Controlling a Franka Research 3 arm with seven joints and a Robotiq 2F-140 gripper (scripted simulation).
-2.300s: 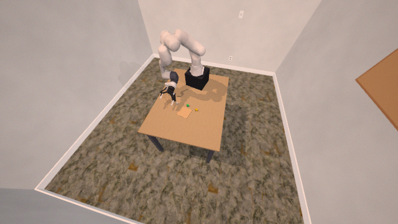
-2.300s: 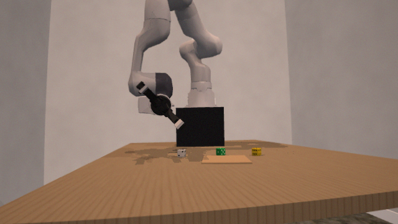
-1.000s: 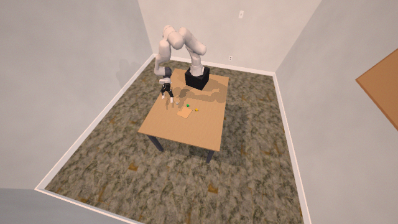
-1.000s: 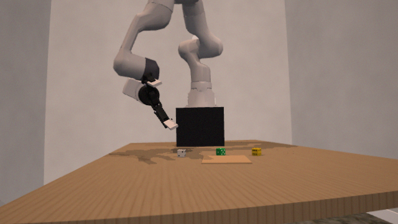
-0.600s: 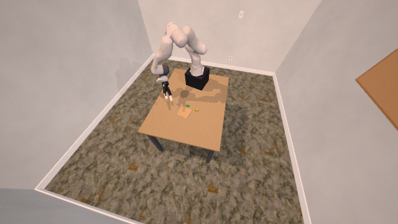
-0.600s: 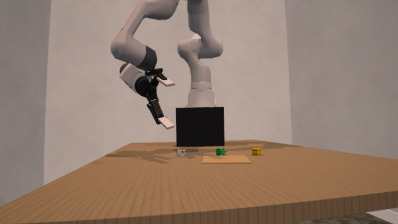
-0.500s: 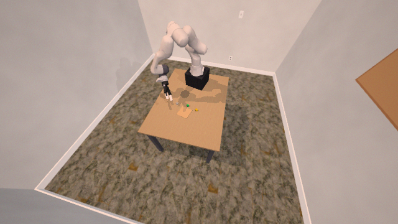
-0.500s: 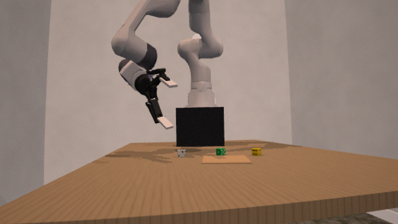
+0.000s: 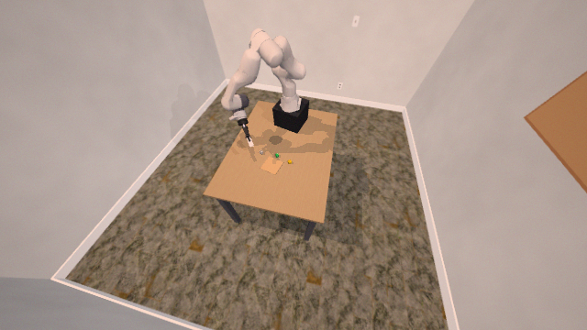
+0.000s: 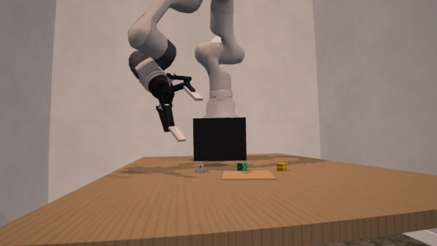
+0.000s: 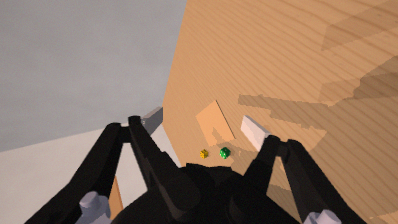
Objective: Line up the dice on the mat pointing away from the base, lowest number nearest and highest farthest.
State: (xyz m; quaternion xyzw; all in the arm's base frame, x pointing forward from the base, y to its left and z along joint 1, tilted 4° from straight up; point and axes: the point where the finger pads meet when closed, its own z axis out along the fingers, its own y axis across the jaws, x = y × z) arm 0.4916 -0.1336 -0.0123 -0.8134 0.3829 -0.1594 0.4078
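My hand is 70 mm past the white die, 30 mm to the right of it and 150 mm above it. The rest, counted from my hand: tan mat 20 mm ahead, 170 mm to the left, 160 mm below; then green die 80 mm behind, 170 mm to the left, 150 mm below; then yellow die 60 mm behind, 290 mm to the left, 150 mm below.
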